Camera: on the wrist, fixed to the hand. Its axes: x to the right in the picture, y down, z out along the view.
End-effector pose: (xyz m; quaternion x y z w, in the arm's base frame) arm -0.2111 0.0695 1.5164 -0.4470 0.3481 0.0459 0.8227
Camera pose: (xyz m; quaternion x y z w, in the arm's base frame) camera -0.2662 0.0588 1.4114 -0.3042 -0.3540 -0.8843 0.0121
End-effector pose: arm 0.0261 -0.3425 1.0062 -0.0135 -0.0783 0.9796 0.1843
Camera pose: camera -0.0254 -0.4038 0.9180 -0.0249 0.0547 -0.1983 0.9783
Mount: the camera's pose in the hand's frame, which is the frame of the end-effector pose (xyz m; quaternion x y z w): 0.0255 0.0888 -0.0751 -0.0467 -0.1138 0.9922 0.0179
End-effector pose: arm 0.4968 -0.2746 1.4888 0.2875 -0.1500 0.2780 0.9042
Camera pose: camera 0.4733 -0.1583 1.4792 0.1543 0.4038 -0.8624 0.2633
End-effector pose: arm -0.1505 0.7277 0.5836 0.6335 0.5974 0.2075 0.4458
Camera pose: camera -0.1544 0.7854 0.6877 -0.6069 0.6783 -0.4019 0.1003
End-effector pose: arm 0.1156 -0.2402 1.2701 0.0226 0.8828 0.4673 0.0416
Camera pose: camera 0.0832 -0.2501 1.3842 -0.9276 0.0332 -0.0883 0.3614
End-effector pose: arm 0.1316 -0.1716 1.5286 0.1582 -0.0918 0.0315 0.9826
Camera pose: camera 0.1613 -0.0628 1.4905 0.1306 0.2719 -0.9533 0.0167
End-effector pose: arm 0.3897 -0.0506 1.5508 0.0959 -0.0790 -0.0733 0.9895
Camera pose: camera 0.4389 0.0449 1.4995 -0.1312 -0.2058 0.9659 0.0859
